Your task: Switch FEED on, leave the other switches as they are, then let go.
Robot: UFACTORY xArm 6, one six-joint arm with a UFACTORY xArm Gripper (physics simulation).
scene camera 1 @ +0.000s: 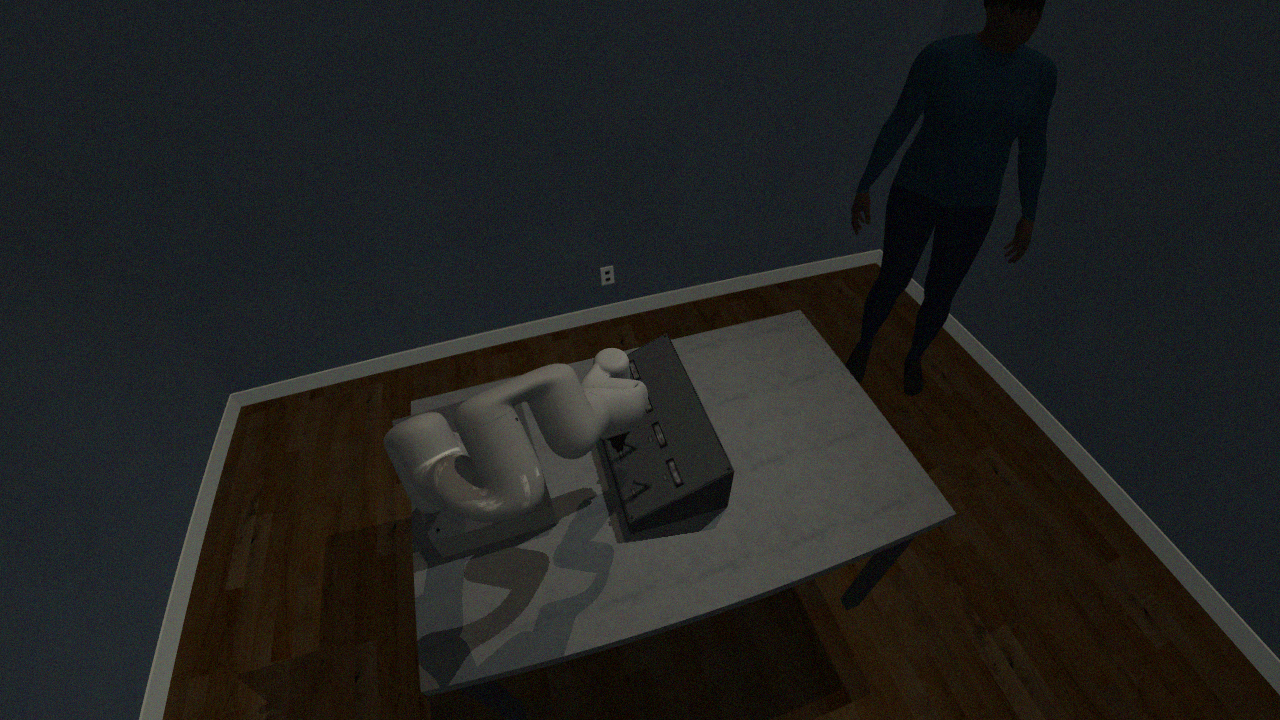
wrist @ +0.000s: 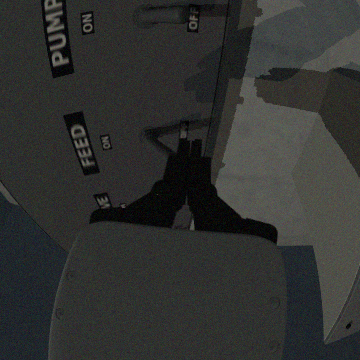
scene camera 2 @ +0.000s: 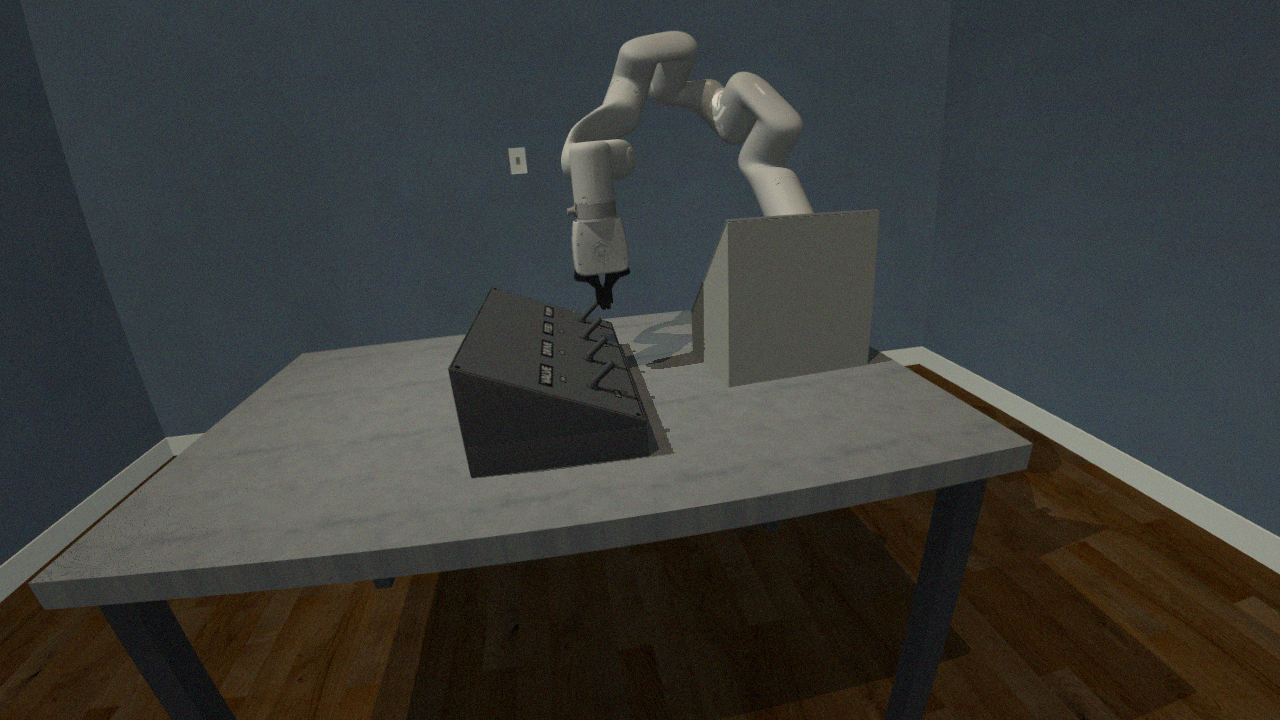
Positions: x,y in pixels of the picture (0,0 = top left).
Labels:
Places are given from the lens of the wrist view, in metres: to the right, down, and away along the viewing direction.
dark sloped switch panel [wrist: 89,89]: -0.08, -0.08, 0.14

